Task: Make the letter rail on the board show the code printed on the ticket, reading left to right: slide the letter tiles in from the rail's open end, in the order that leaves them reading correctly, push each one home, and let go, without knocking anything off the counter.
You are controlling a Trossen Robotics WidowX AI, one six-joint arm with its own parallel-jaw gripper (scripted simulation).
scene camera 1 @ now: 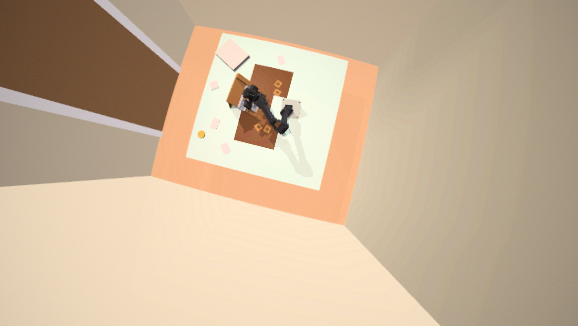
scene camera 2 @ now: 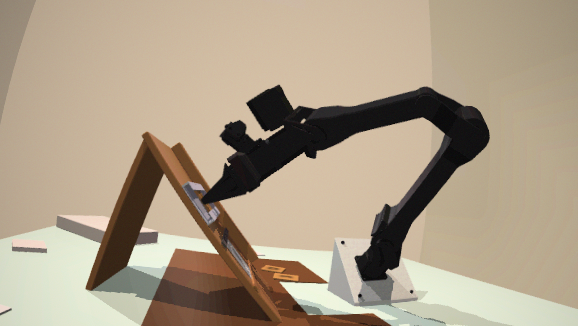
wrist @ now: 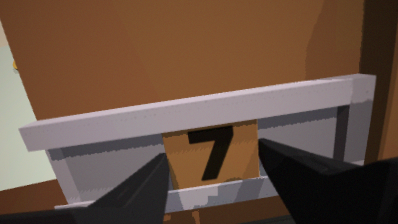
Observation:
In view: my gripper (scene camera 2: 203, 201) and a slanted board (scene camera 2: 154, 158).
My gripper also shows in the wrist view (wrist: 212, 152). The slanted board also shows in scene camera 1 (scene camera 1: 235, 98) and in the wrist view (wrist: 103, 88).

